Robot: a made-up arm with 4 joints. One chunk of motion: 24 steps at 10 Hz.
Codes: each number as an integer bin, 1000 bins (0 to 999) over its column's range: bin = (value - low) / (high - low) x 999, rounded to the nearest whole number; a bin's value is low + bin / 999 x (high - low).
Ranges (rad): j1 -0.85..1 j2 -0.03..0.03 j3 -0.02..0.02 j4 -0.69..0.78
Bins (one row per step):
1: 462 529 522 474
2: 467 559 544 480
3: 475 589 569 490
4: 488 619 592 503
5: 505 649 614 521
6: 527 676 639 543
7: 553 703 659 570
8: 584 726 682 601
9: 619 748 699 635
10: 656 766 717 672
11: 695 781 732 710
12: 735 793 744 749
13: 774 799 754 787
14: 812 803 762 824
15: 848 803 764 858
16: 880 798 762 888
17: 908 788 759 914
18: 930 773 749 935
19: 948 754 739 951
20: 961 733 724 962
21: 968 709 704 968
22: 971 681 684 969
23: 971 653 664 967
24: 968 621 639 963
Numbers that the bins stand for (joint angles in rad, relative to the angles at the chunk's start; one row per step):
1: 0.0056 0.0018 0.0009 0.0075
2: 0.0148 0.0036 0.0018 0.0163
3: 0.0296 0.0054 0.0028 0.0310
4: 0.0537 0.0072 0.0037 0.0502
5: 0.0852 0.0090 0.0046 0.0766
6: 0.1259 0.0106 0.0056 0.1090
7: 0.1741 0.0122 0.0064 0.1487
8: 0.2315 0.0136 0.0073 0.1944
9: 0.2963 0.0149 0.0080 0.2444
10: 0.3648 0.0160 0.0087 0.2988
11: 0.4370 0.0169 0.0093 0.3547
12: 0.5111 0.0176 0.0098 0.4121
13: 0.5833 0.0180 0.0102 0.4680
14: 0.6537 0.0182 0.0105 0.5225
15: 0.7204 0.0182 0.0106 0.5725
16: 0.7796 0.0179 0.0105 0.6167
17: 0.8315 0.0173 0.0104 0.6549
18: 0.8722 0.0164 0.0100 0.6858
19: 0.9056 0.0153 0.0096 0.7094
20: 0.9296 0.0140 0.0090 0.7256
21: 0.9426 0.0126 0.0082 0.7344
22: 0.9481 0.0109 0.0074 0.7359
23: 0.9481 0.0092 0.0066 0.7329
24: 0.9426 0.0073 0.0056 0.7270

